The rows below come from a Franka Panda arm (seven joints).
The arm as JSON. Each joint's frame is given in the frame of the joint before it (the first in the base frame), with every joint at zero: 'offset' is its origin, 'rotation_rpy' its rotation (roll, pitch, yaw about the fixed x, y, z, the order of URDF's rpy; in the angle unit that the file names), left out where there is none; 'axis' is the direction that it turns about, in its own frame. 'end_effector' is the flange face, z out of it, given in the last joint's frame.
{
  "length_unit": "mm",
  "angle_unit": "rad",
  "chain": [
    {
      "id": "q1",
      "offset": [
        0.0,
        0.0,
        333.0
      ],
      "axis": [
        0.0,
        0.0,
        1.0
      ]
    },
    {
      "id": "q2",
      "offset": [
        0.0,
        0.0,
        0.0
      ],
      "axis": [
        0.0,
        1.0,
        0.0
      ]
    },
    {
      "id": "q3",
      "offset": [
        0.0,
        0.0,
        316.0
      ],
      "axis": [
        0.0,
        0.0,
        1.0
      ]
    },
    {
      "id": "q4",
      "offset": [
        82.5,
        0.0,
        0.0
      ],
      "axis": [
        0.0,
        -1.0,
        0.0
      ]
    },
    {
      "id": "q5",
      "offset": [
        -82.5,
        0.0,
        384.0
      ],
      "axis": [
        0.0,
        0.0,
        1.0
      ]
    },
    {
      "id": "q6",
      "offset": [
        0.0,
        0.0,
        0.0
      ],
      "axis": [
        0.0,
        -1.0,
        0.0
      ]
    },
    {
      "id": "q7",
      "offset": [
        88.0,
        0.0,
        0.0
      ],
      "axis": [
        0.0,
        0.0,
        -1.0
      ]
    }
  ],
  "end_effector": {
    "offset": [
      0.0,
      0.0,
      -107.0
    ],
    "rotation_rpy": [
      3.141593,
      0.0,
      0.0
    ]
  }
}
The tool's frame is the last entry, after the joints.
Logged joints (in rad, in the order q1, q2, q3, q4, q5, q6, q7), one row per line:
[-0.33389, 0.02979, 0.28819, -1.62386, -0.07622, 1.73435, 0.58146]
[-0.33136, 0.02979, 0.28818, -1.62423, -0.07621, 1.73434, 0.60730]
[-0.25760, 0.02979, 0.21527, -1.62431, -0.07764, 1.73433, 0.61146]
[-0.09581, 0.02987, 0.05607, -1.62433, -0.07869, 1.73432, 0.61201]
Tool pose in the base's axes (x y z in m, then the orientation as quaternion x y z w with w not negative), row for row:
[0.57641, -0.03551, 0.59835, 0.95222, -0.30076, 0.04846, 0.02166]
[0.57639, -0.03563, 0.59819, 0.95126, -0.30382, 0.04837, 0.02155]
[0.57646, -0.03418, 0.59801, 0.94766, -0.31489, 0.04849, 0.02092]
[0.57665, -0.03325, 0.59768, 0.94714, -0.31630, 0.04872, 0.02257]
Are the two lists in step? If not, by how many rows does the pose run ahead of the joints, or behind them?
The pose runs 1 row behind the joints: the pose in row i belongs to the joints in row i - 1.
